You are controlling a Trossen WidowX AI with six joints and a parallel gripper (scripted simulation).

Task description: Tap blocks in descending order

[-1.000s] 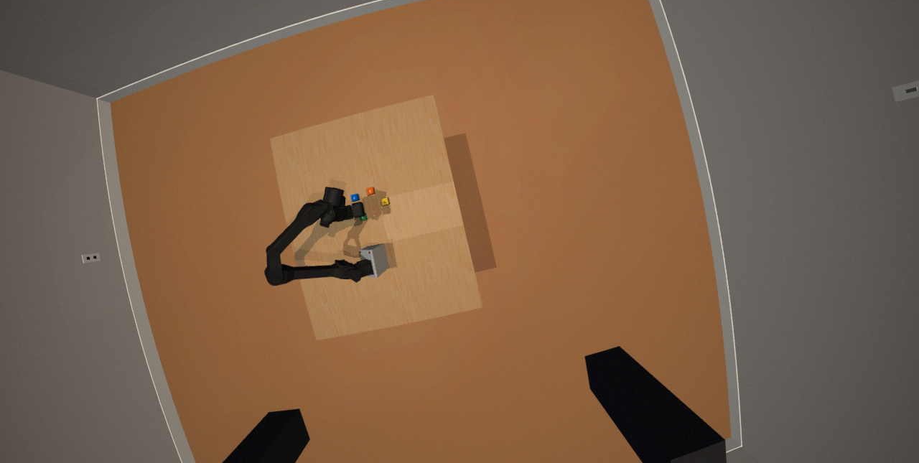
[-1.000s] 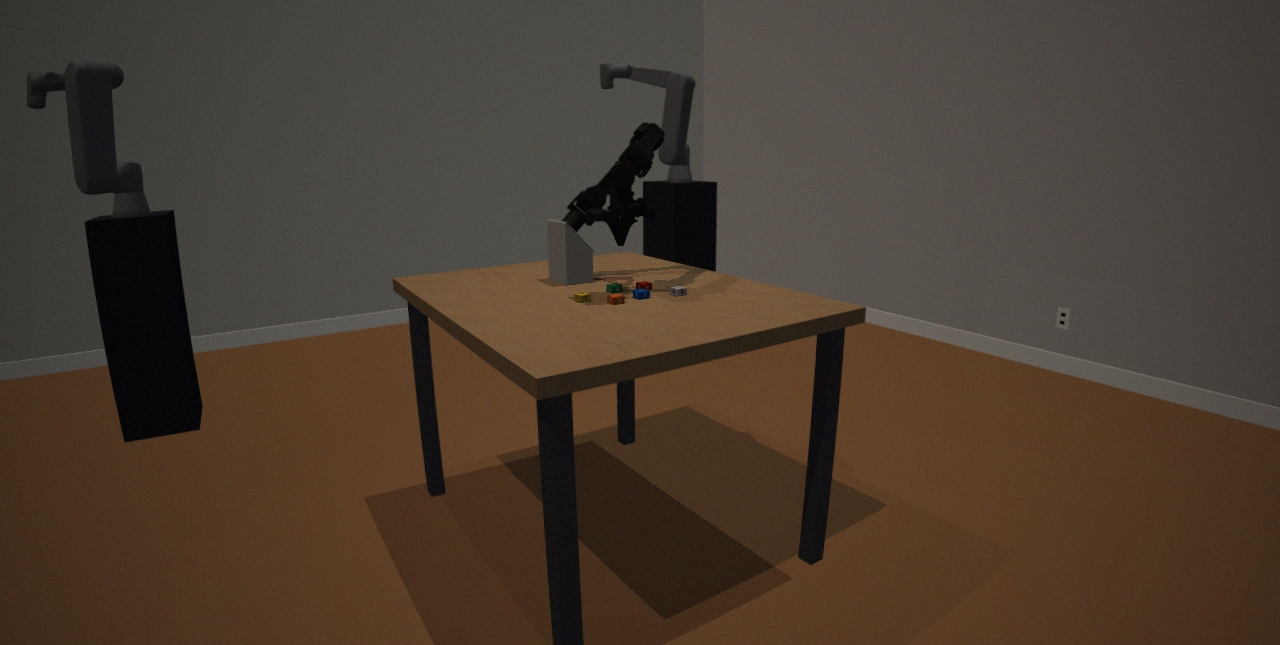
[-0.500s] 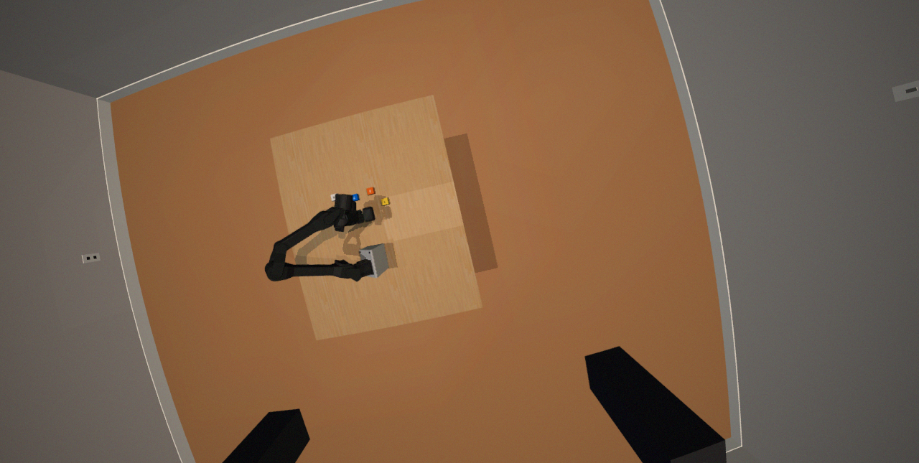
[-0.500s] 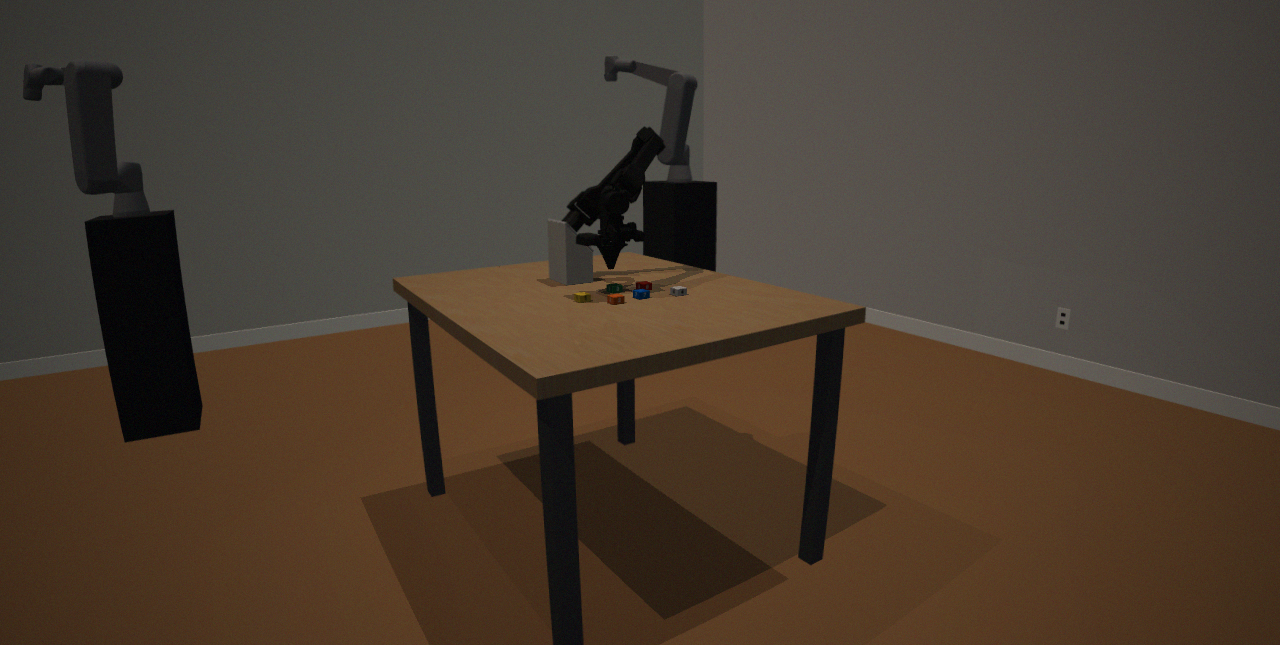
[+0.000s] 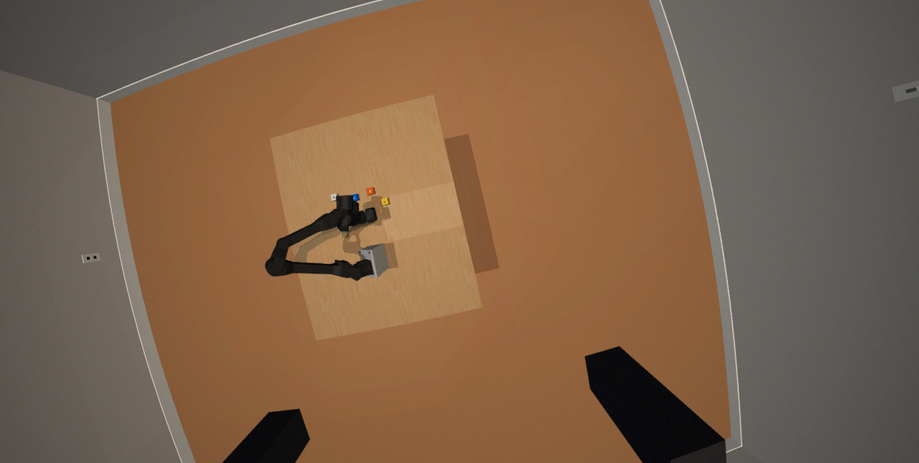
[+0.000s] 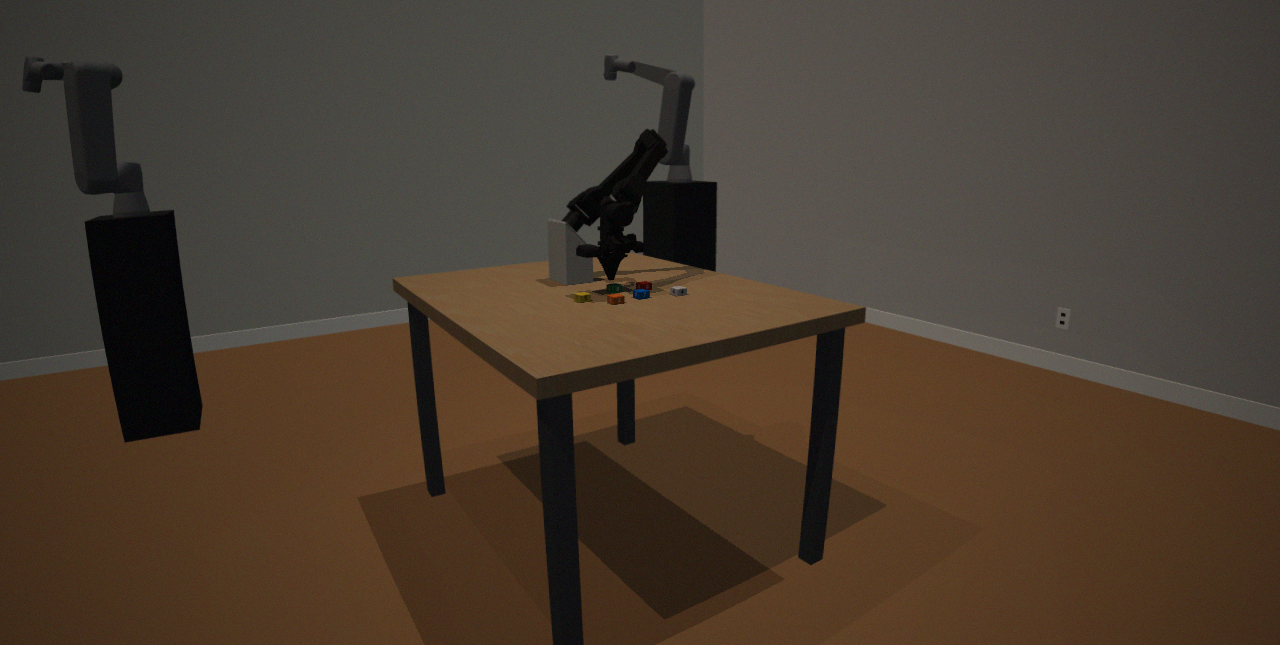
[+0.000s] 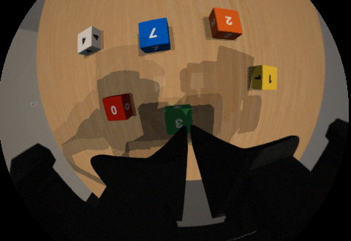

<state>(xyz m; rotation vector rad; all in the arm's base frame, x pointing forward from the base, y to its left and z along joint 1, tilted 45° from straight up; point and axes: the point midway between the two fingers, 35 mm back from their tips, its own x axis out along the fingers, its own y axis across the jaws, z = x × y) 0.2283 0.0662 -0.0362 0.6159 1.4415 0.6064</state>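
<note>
Right now the green block is 1 cm to the left of my gripper tip and 2 cm below it. The rest, counted from my gripper tip: red block: 3 cm ahead, 9 cm to the left, 2 cm below; blue block: 11 cm ahead, 3 cm to the left, 2 cm below; yellow block: 5 cm ahead, 12 cm to the right, 2 cm below.
</note>
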